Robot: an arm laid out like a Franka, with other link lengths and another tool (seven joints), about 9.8 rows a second.
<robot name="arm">
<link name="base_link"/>
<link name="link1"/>
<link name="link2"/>
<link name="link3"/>
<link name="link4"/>
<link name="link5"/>
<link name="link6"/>
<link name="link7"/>
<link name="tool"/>
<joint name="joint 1" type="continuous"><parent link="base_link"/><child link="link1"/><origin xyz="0 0 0.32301"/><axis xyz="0 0 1"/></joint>
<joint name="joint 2" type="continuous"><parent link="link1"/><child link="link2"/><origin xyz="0 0 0" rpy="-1.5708 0 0"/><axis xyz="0 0 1"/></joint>
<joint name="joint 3" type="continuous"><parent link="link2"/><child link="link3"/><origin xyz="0 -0.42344 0" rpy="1.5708 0 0"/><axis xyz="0 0 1"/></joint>
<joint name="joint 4" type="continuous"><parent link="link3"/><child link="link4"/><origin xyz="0.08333 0 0" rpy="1.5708 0 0"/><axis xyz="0 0 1"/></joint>
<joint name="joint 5" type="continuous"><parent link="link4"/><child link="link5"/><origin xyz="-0.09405 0.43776 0" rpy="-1.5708 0 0"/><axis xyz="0 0 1"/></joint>
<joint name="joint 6" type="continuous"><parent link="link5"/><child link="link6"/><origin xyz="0 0 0" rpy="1.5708 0 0"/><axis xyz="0 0 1"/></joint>
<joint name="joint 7" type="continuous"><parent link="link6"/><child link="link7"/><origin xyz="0.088 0 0" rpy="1.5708 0 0"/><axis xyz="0 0 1"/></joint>
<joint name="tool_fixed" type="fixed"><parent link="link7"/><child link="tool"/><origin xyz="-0.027 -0.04 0.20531" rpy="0 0.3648 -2.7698"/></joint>
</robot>
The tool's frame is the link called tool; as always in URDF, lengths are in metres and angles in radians. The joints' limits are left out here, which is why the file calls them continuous.
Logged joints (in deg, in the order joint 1, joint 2, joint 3, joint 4, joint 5, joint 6, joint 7), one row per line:
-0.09 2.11 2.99 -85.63 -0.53 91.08 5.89
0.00 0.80 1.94 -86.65 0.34 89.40 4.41
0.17 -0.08 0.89 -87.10 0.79 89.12 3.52
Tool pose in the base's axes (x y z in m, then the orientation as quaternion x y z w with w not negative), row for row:
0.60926 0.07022 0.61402 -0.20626 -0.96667 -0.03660 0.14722
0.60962 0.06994 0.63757 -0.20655 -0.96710 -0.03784 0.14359
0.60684 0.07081 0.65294 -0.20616 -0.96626 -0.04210 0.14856
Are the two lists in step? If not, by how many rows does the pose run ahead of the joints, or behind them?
The pose runs 2 rows behind the joints: the pose in row i belongs to the joints in row i - 2.
